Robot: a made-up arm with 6 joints.
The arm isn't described. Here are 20 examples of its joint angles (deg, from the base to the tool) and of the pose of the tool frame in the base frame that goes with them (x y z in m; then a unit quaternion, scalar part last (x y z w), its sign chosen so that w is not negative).
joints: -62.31 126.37 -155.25 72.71 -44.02 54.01
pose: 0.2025 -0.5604 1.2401 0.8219 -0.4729 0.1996 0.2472
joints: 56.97 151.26 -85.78 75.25 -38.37 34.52
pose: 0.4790 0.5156 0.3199 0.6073 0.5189 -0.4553 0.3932
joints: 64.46 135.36 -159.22 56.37 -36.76 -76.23
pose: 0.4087 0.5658 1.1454 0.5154 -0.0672 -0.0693 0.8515
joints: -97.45 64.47 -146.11 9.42 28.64 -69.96
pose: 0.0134 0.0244 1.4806 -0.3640 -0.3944 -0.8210 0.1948
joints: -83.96 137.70 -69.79 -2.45 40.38 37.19
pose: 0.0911 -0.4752 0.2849 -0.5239 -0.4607 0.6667 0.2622
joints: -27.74 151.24 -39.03 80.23 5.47 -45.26
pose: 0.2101 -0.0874 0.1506 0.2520 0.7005 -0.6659 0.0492
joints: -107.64 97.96 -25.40 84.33 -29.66 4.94
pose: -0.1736 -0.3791 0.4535 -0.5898 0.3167 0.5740 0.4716
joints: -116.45 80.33 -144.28 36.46 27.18 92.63
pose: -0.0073 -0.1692 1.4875 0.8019 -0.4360 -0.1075 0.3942
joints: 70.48 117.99 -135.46 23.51 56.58 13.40
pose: 0.1996 0.6623 1.0113 0.0307 0.6413 0.1070 0.7591
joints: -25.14 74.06 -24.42 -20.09 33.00 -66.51
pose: 0.3288 -0.2131 0.5427 -0.4458 0.4967 -0.3143 0.6751
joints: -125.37 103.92 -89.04 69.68 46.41 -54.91
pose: -0.2771 -0.5895 0.8458 0.5740 -0.0129 -0.7811 0.2456
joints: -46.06 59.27 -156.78 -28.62 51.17 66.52
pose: -0.1068 0.0783 1.4524 0.6925 -0.4354 -0.2835 0.5005
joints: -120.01 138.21 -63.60 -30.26 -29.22 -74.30
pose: -0.2637 -0.5008 0.3134 -0.1956 0.4343 -0.7978 0.3696
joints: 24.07 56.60 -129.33 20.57 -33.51 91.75
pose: -0.1186 -0.0854 1.4664 0.6342 0.1475 0.7244 0.2263
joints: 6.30 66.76 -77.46 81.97 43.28 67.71
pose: 0.4568 0.1290 1.1852 -0.6485 -0.7604 -0.0256 0.0237
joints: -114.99 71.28 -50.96 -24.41 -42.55 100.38
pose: -0.1249 -0.4716 0.9555 0.7148 -0.4492 -0.4497 0.2915
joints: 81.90 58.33 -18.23 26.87 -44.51 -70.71
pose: 0.1621 0.3995 0.7487 0.0293 -0.0960 0.1181 0.9879
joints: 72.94 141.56 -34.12 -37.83 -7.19 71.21
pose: 0.0699 0.2160 0.1993 -0.3202 0.6501 -0.3310 0.6043
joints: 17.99 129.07 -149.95 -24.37 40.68 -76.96
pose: 0.7558 0.1504 1.0310 -0.4594 -0.1485 -0.2947 0.8247
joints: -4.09 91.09 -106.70 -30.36 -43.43 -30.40
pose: 0.5526 -0.0147 1.2420 0.0438 -0.5525 -0.2776 0.7847
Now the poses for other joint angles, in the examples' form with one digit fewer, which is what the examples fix.
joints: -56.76 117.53 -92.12 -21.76 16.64 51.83
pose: 0.431 -0.615 0.677 0.554 0.163 -0.768 0.279
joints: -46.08 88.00 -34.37 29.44 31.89 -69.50
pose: 0.326 -0.289 0.515 0.051 0.596 -0.512 0.617
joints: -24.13 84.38 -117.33 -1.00 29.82 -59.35
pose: 0.459 -0.227 1.258 -0.137 -0.129 -0.598 0.779
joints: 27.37 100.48 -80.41 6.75 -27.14 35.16
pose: 0.635 0.322 0.900 0.589 0.320 -0.112 0.734
